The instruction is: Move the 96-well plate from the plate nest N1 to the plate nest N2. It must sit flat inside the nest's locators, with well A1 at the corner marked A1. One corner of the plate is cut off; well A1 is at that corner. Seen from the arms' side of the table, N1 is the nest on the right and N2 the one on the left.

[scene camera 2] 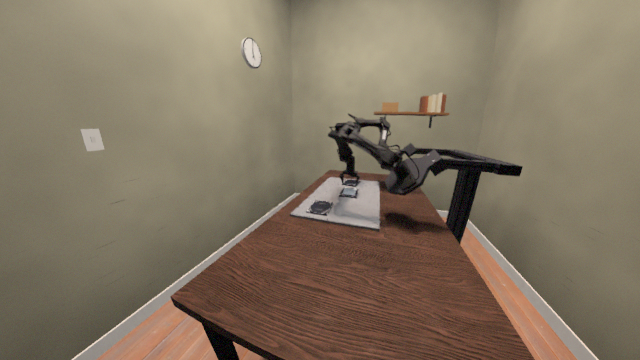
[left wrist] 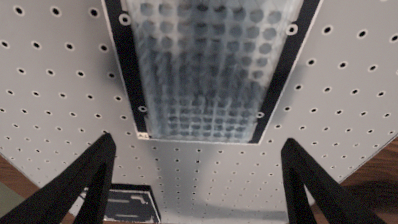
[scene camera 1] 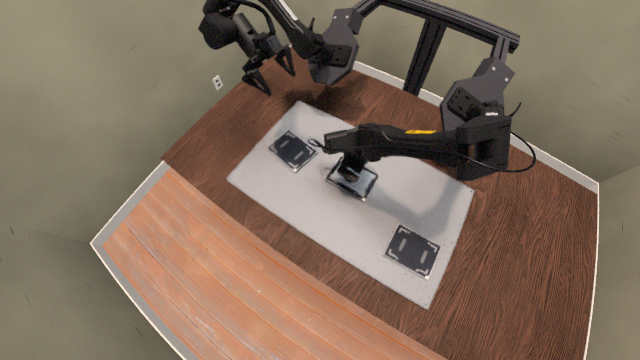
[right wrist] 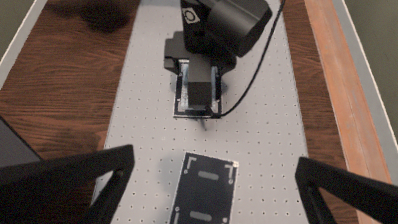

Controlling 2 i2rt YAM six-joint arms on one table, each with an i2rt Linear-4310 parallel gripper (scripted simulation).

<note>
The pictures show: my left gripper, my right gripper and a clear 96-well plate.
My left gripper also shows in the right wrist view. My right gripper also shows in the right wrist view.
</note>
